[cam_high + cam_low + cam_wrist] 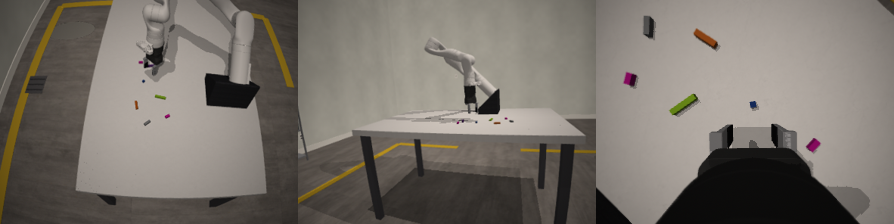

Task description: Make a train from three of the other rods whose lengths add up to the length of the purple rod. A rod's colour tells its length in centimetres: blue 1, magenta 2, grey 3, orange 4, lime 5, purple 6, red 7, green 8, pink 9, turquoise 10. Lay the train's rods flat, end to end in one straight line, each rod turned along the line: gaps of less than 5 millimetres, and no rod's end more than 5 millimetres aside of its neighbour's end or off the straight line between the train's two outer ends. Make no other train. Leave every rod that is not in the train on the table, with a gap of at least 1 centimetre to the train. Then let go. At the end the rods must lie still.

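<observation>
Right now my hand is 70 mm above the small blue rod, 30 mm to the right of it and 30 mm short of it. From my hand the other things lie so: purple rod 80 mm to the right, 70 mm below; lime rod 110 mm to the left, 70 mm below, 60 mm behind; orange rod 160 mm to the left, 70 mm below, 40 mm ahead.
</observation>
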